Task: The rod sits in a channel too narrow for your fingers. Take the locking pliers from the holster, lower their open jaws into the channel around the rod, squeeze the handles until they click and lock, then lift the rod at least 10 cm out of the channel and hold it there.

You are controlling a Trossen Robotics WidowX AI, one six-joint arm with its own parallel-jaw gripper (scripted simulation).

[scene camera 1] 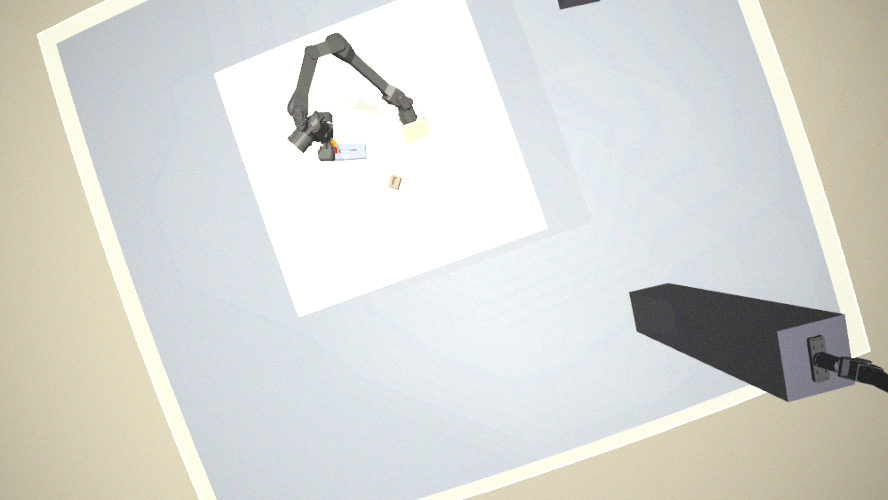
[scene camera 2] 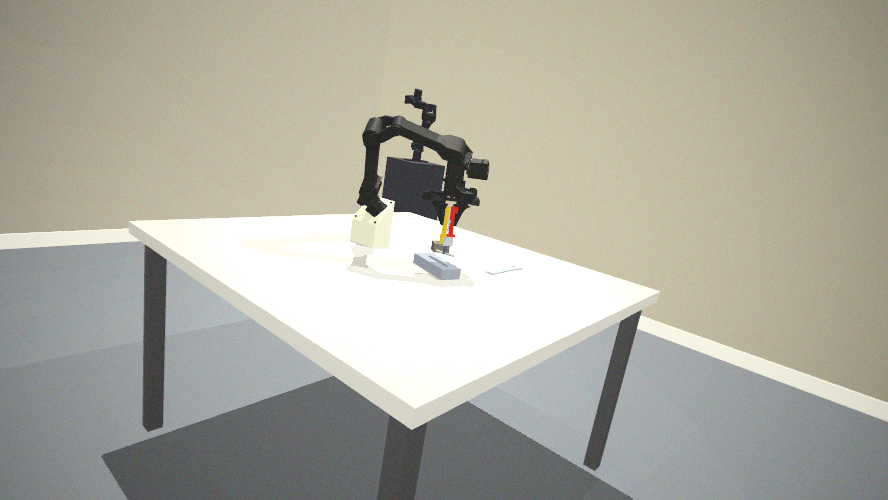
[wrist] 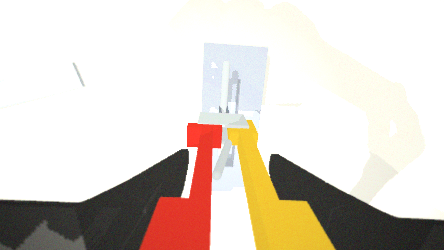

Labels:
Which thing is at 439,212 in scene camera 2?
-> My gripper.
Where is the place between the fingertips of my gripper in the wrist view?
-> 229,158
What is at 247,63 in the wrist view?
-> A channel block.

